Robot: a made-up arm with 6 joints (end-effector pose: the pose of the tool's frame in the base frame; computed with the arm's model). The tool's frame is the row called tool. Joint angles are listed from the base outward.
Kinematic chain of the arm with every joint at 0, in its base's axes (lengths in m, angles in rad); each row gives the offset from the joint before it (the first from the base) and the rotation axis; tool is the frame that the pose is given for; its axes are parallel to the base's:
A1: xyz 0 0 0.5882 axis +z
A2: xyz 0 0 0 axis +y
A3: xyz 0 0 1.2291 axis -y
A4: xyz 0 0 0 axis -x
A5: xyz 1.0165 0 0 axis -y
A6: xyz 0 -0.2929 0 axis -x
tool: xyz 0 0 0
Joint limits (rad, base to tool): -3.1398..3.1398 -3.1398..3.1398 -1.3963..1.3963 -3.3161..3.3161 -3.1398..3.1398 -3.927..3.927
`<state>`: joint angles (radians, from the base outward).
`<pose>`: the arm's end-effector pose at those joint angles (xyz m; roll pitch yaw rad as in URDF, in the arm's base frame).
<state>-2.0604 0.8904 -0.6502 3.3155 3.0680 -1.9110</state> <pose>-0.1853 -0.9612 0.3439 1.9616 -1.4673 1.2047</pose>
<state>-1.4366 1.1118 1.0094 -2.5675 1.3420 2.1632</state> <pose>0.5243 -2.0450 0.8706 -0.4275 0.9912 -2.7451</pose>
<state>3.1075 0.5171 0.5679 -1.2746 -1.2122 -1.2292</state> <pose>-1.6332 0.1412 1.4284 2.6444 0.2580 -1.9913</pose>
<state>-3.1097 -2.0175 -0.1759 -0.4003 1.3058 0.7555</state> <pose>1.2612 0.3101 1.0672 2.4905 -0.0146 0.4175</pose>
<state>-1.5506 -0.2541 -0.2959 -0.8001 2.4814 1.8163</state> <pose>-0.1899 -0.7018 1.5254 0.3859 -0.4778 2.1094</pose>
